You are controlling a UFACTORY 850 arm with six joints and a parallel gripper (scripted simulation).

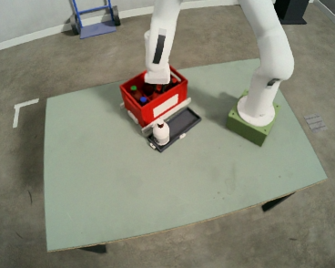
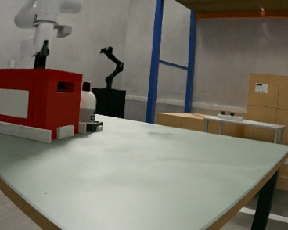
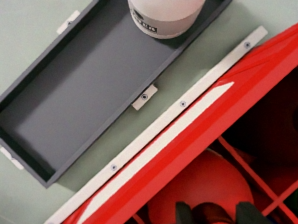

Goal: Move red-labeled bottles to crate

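Now: hand 7 cm above the red-capped bottle. From my hand the other things lie so: white bottle: 2 cm ahead, 18 cm to the left, 9 cm below; then red crate: 2 cm ahead, 4 cm to the right, 9 cm below; then dark grey tray: 5 cm behind, 13 cm to the left, 16 cm below.
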